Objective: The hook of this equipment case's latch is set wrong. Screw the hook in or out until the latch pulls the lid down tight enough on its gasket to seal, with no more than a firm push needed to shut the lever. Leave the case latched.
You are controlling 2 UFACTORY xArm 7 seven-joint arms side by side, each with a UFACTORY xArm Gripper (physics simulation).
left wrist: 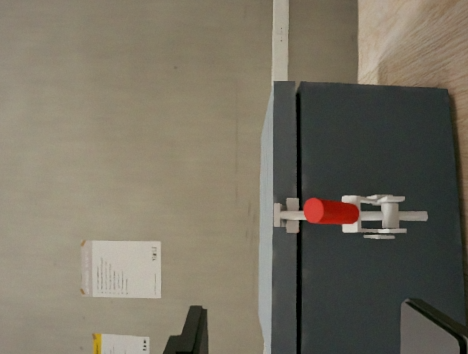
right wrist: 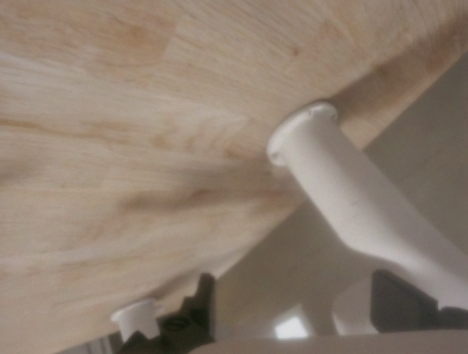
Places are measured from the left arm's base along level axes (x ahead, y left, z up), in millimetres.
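Pixels of known places: left gripper, fingertip midpoint: [left wrist: 305,336]; right gripper, fingertip midpoint: [right wrist: 294,298]; left arm's base at its link origin: [right wrist: 133,307]; right arm's base at its link origin: [right wrist: 300,133].
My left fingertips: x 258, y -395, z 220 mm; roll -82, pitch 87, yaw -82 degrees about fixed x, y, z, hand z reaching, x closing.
Note:
Ahead of a thing's pixels: the offset from my left fingertips to its top centre. "pt": to the spot under its first point. Level surfaces: height alone.
The equipment case's dark front {pt 121 mm down, 208 mm ahead, 115 mm right} [left wrist: 375,140] shows in the left wrist view, with the lid edge {pt 21 mm down, 206 mm ahead, 100 mm right} [left wrist: 284,150] beside it and a thin dark seam between them. The hook {7 mm down, 182 mm ahead, 33 mm right} [left wrist: 278,215] is at the catch {pt 26 mm down, 176 mm ahead, 27 mm right} [left wrist: 292,222] on the lid edge; contact is hard to tell. Its pale rod runs through the latch bracket {pt 106 mm down, 141 mm ahead, 40 mm right} [left wrist: 390,215]. The red lever handle {pt 41 mm down, 99 mm ahead, 46 mm right} [left wrist: 332,211] stands out from the front, its round end towards the camera and the lid side. My left gripper [left wrist: 305,336] is open, its fingers apart and off the latch. My right gripper [right wrist: 294,298] is open and empty, away from the case.
Wooden table {219 mm down} [left wrist: 415,40] shows beyond the case's base. Two paper sheets [left wrist: 125,270] [left wrist: 122,344] are on the grey-brown surface. In the right wrist view, a white arm [right wrist: 350,195] stands on the wooden table [right wrist: 125,125], with another white base [right wrist: 137,319] at the lower left.

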